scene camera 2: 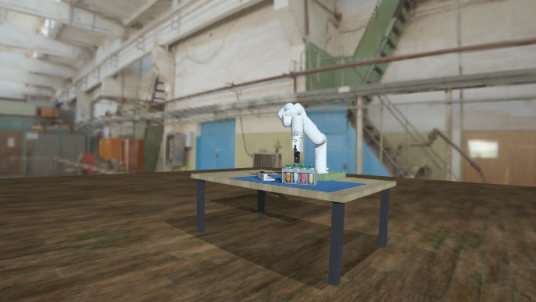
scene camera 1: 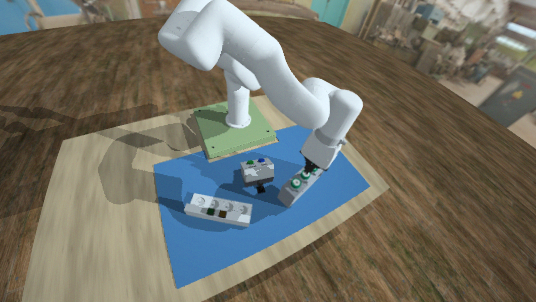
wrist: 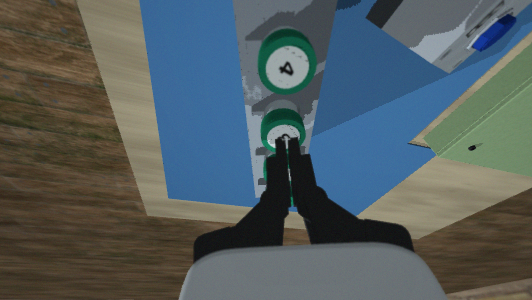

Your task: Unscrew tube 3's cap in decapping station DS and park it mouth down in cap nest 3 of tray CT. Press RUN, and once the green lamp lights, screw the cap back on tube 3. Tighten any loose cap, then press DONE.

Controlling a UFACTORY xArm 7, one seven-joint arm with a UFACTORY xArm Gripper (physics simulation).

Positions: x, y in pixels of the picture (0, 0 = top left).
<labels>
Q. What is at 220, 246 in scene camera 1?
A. A blue mat.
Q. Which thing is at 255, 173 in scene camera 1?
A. A grey button box.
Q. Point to a cap 3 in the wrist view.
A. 284, 123
</labels>
